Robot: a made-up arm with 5 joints.
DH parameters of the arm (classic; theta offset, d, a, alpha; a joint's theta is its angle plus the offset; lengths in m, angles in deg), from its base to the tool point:
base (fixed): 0 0 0 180
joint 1: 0 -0.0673 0.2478 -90
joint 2: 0 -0.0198 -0.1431 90
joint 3: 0 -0.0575 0.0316 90
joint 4: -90 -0.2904 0.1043 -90
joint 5: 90 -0.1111 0.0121 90
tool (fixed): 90 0.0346 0 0
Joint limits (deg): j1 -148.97..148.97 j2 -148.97..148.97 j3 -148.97..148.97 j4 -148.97..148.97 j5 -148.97..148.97
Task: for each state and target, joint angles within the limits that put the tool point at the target. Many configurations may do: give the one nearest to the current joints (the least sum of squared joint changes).
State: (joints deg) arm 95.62 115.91 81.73 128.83 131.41
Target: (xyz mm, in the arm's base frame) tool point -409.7 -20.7 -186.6
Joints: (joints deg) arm 126.74 112.70 43.60 134.63 129.03
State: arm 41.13 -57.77 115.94 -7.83 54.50
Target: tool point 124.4 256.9 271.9
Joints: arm 45.31 -14.89 116.21 -25.93 58.62
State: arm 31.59 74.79 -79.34 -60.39 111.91
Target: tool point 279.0 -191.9 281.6
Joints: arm 33.36 34.71 -102.40 -13.64 83.98
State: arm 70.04 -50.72 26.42 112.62 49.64
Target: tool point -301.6 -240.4 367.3
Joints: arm 84.03 -55.17 47.76 103.48 51.71
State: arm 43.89 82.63 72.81 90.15 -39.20
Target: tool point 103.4 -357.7 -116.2
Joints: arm 12.93 98.11 41.32 117.38 -38.12
